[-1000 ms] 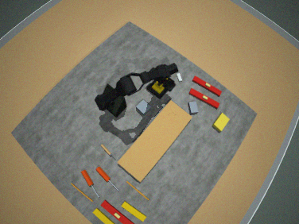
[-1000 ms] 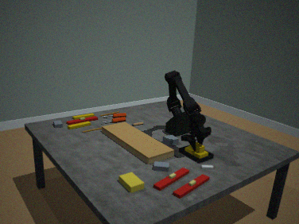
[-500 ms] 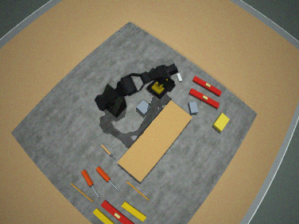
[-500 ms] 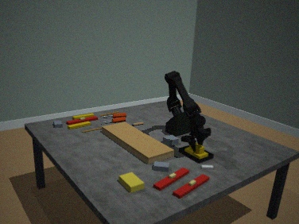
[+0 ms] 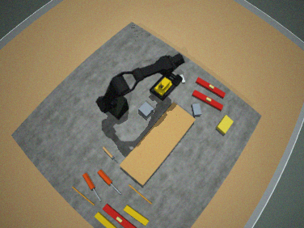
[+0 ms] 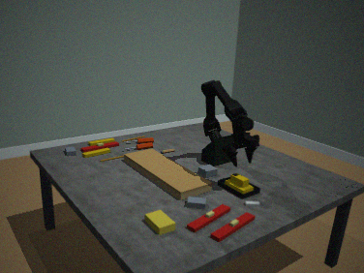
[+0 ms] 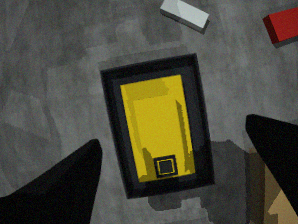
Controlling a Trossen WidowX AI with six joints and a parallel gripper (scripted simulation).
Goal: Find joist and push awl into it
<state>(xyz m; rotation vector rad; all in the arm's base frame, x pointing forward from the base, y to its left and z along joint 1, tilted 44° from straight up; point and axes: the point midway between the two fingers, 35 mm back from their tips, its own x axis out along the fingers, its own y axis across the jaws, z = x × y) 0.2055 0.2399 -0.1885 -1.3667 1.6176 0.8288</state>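
Right now my gripper tip is 4 cm past the awl, 59 cm to the left of it and 12 cm above it. From my gripper tip the other things lie so: black tray (1 cm behind, 2 cm to the right, 12 cm below); small white piece (7 cm ahead, 12 cm to the left, 13 cm below); yellow stud finder (1 cm behind, 3 cm to the right, 8 cm below).
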